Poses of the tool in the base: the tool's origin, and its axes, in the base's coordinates. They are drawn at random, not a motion.
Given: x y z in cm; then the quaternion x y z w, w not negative.
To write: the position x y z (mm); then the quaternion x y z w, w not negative. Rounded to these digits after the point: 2 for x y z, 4 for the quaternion.
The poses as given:
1: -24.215 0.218 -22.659 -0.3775 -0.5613 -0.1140 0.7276
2: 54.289 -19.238 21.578 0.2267 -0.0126 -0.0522 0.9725
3: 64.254 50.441 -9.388 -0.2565 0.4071 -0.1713 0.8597
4: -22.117 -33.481 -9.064 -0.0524 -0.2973 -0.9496 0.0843
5: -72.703 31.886 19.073 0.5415 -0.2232 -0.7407 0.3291
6: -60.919 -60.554 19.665 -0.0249 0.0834 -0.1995 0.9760
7: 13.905 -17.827 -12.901 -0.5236 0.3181 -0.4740 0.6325
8: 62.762 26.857 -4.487 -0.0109 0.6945 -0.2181 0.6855
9: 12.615 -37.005 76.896 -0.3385 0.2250 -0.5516 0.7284
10: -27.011 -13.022 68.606 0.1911 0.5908 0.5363 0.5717
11: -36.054 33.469 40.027 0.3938 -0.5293 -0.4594 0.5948
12: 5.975 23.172 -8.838 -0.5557 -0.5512 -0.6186 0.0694
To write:
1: -242.15 2.18 -226.59 -0.3775 -0.5613 -0.1140 0.7276
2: 542.89 -192.38 215.78 0.2267 -0.0126 -0.0522 0.9725
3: 642.54 504.41 -93.88 -0.2565 0.4071 -0.1713 0.8597
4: -221.17 -334.81 -90.64 -0.0524 -0.2973 -0.9496 0.0843
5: -727.03 318.86 190.73 0.5415 -0.2232 -0.7407 0.3291
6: -609.19 -605.54 196.65 -0.0249 0.0834 -0.1995 0.9760
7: 139.05 -178.27 -129.01 -0.5236 0.3181 -0.4740 0.6325
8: 627.62 268.57 -44.87 -0.0109 0.6945 -0.2181 0.6855
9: 126.15 -370.05 768.96 -0.3385 0.2250 -0.5516 0.7284
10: -270.11 -130.22 686.06 0.1911 0.5908 0.5363 0.5717
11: -360.54 334.69 400.27 0.3938 -0.5293 -0.4594 0.5948
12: 59.75 231.72 -88.38 -0.5557 -0.5512 -0.6186 0.0694
